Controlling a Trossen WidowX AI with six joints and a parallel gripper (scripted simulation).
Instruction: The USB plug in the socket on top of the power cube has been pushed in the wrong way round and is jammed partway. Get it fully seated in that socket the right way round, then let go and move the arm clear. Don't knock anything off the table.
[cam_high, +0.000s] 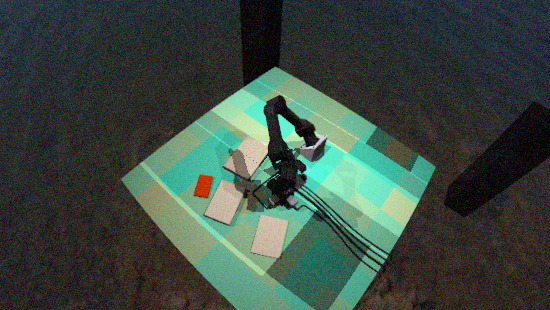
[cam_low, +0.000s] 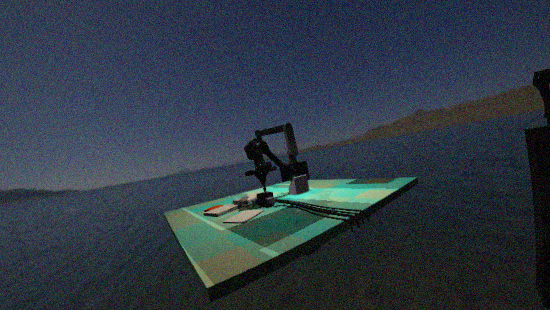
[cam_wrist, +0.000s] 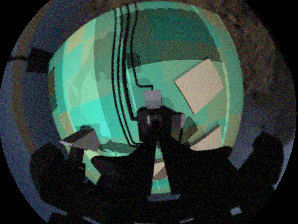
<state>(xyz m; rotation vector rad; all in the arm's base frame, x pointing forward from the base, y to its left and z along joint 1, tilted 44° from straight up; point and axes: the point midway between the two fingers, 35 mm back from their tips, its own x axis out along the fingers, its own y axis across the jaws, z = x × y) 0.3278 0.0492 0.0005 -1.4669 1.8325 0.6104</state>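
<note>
The USB plug lies 20 mm below my gripper tip. Round my gripper tip: red flat block: 370 mm to the right, 180 mm ahead, 120 mm below.
</note>
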